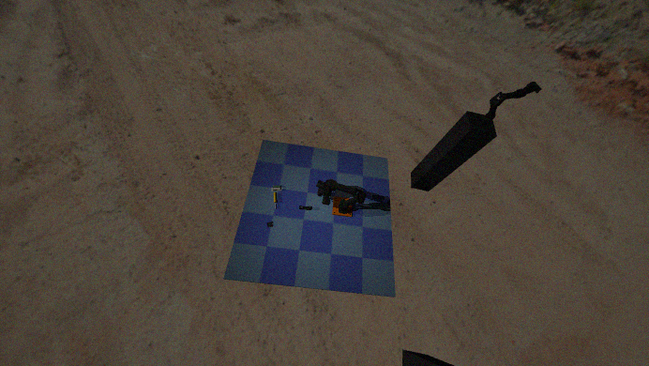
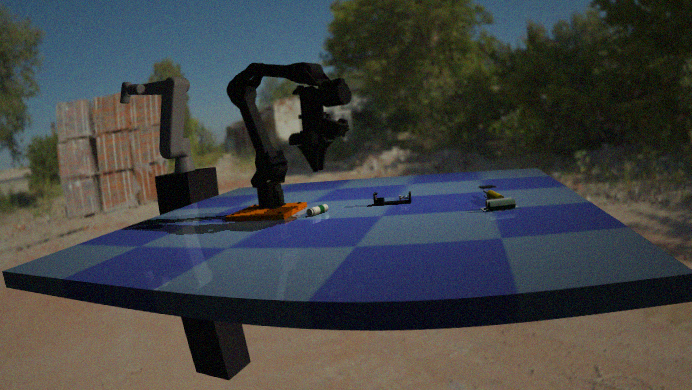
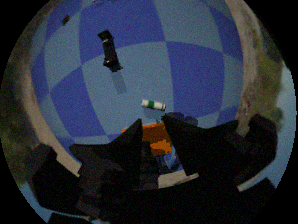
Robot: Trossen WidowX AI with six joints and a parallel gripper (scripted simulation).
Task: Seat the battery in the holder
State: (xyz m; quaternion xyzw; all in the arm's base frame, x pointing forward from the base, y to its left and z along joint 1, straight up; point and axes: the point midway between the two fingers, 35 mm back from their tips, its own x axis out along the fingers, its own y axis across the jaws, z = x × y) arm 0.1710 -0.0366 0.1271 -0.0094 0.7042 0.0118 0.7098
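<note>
Right now the battery is 10 cm below my gripper tip, 1 cm to the right of it and 1 cm behind it. The rest, counted from my gripper tip: dark piece 41 cm ahead, 30 cm to the left, 10 cm below.
</note>
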